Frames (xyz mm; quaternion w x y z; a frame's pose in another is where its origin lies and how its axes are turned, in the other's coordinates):
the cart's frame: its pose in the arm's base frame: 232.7 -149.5 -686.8 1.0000 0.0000 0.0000 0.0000
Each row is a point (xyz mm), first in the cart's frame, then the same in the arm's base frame.
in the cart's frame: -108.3 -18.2 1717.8
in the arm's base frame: 124.4 -167.7 1031.0
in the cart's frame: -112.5 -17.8 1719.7
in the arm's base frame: 120.2 -167.3 1032.9
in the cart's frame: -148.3 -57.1 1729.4
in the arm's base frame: 84.4 -206.6 1042.6
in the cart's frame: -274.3 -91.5 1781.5
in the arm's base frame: -41.6 -241.0 1094.7
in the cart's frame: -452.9 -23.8 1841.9
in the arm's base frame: -220.2 -173.3 1155.1
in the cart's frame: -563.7 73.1 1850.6
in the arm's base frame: -331.0 -76.4 1163.8
